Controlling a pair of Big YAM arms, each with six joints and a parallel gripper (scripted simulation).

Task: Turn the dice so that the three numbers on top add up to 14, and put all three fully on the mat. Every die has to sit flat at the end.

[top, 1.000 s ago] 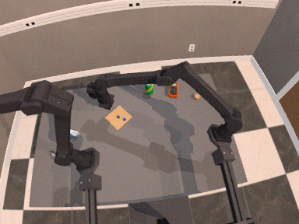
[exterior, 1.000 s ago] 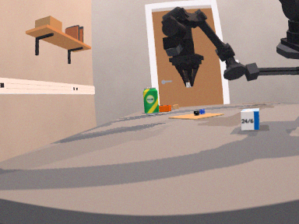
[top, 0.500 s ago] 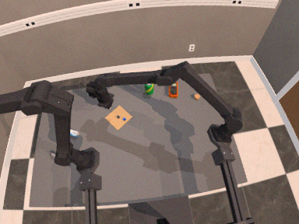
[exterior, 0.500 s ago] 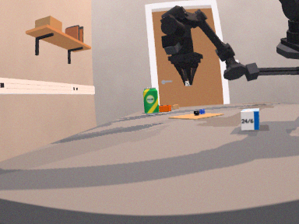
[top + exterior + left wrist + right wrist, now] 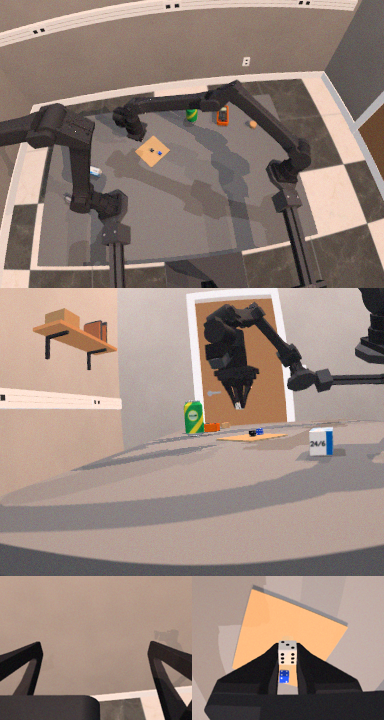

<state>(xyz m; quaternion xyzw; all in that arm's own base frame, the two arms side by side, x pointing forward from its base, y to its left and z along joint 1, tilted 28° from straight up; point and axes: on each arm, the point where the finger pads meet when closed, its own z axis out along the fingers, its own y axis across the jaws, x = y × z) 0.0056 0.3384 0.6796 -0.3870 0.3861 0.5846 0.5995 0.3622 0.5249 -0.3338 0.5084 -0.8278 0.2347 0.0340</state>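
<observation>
Now: the black die 30 mm behind my right hand, 40 mm to the right of it and 80 mm below it. Round my right hand: blue die 60 mm behind, 80 mm to the right, 80 mm below; mat 30 mm behind, 40 mm to the right, 90 mm below.
</observation>
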